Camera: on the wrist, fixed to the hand. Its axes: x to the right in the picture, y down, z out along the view.
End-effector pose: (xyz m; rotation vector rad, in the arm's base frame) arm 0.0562 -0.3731 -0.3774 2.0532 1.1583 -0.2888
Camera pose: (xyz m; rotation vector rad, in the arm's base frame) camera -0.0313 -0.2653 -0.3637 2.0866 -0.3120 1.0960
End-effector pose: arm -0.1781 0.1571 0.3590 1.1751 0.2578 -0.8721
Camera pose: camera -0.2143 0.2275 0.2442 0.8591 -0.0949 0.7545
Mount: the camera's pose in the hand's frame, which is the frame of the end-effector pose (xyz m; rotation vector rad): 0.0125 -0.0976 -0.0989 -0.3895 0.4936 1.4944
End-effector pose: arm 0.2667 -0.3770 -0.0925 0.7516 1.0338 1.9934
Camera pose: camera 0.2186 -0.3692 -0.2232 -0.6240 -0.0789 -2.4552
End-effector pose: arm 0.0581 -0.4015 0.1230 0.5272 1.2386 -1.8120
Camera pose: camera -0.0414 -0.3038 0.1250 1.2493 0.9363 -0.1803
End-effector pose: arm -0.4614 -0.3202 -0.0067 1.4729 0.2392 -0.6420
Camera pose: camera -0.4807 -0.2248 -0.1066 1.0210 -0.3581 0.9280
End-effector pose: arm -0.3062 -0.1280 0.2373 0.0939 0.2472 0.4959
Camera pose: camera -0.2762 -0.2046 0.1246 -0.2632 0.5429 2.0542
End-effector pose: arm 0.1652 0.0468 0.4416 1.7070 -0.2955 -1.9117
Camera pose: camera 0.2354 0.1397 0.3648 1.0148 -0.6761 -0.3951
